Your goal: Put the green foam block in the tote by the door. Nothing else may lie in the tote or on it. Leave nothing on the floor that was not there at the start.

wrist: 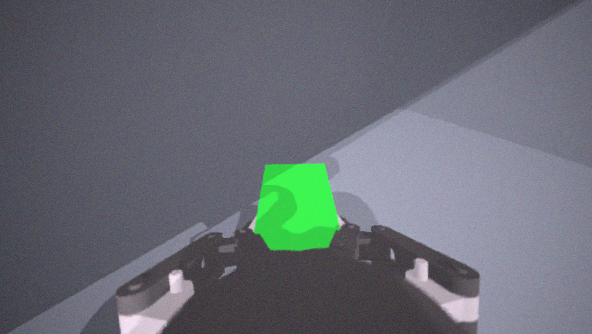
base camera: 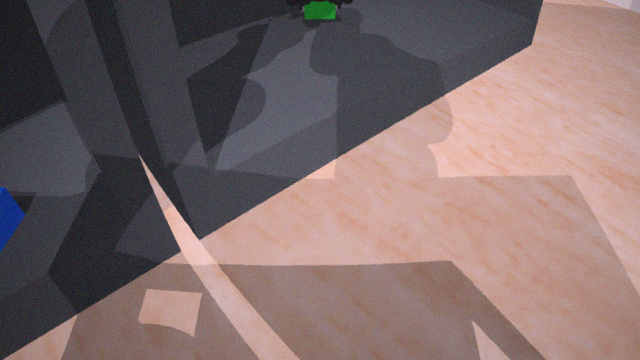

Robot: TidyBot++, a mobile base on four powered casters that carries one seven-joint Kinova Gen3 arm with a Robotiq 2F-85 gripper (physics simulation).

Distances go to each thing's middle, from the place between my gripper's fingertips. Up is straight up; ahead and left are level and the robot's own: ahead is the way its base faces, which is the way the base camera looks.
Right now my hand is 1 cm below the green foam block (wrist: 296,211).
